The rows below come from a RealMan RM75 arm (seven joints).
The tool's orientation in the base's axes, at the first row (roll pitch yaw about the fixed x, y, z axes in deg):
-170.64 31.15 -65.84
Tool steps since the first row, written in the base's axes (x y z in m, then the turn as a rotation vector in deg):
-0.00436 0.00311 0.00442 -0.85 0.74 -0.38
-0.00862 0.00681 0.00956 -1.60 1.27 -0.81
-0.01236 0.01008 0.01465 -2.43 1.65 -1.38
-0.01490 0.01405 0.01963 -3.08 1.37 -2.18
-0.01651 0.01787 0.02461 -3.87 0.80 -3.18
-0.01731 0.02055 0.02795 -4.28 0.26 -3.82
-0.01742 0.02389 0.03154 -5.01 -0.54 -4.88
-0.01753 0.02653 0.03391 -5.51 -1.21 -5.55
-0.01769 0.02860 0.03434 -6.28 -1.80 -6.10
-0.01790 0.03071 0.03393 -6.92 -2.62 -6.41
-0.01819 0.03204 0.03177 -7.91 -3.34 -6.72
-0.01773 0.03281 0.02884 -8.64 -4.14 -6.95
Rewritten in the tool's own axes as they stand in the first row. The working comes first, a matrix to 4 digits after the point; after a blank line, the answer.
The tool's axes in the first row as the columns of a matrix, in the base's axes (used below as rounded here):
0.3503 -0.9347 -0.0605
-0.7809 -0.3271 0.5323
-0.5173 -0.1392 -0.8444

-0.00624 0.00244 -0.00181 -0.68 0.61 0.77
-0.01328 0.00450 -0.00393 -1.13 1.19 1.46
-0.01978 0.00622 -0.00626 -1.43 1.92 2.19
-0.02635 0.00660 -0.00820 -1.02 2.73 2.76
-0.03247 0.00616 -0.01027 -0.34 3.80 3.35
-0.03657 0.00557 -0.01161 0.27 4.45 3.62
-0.04107 0.00408 -0.01286 1.19 5.54 4.14
-0.04440 0.00299 -0.01345 1.89 6.32 4.38
-0.04629 0.00240 -0.01270 2.36 7.31 4.57
-0.04780 0.00196 -0.01122 2.94 8.22 4.44
-0.04783 0.00210 -0.00867 3.31 9.42 4.38
-0.04675 0.00183 -0.00582 3.80 10.40 4.19

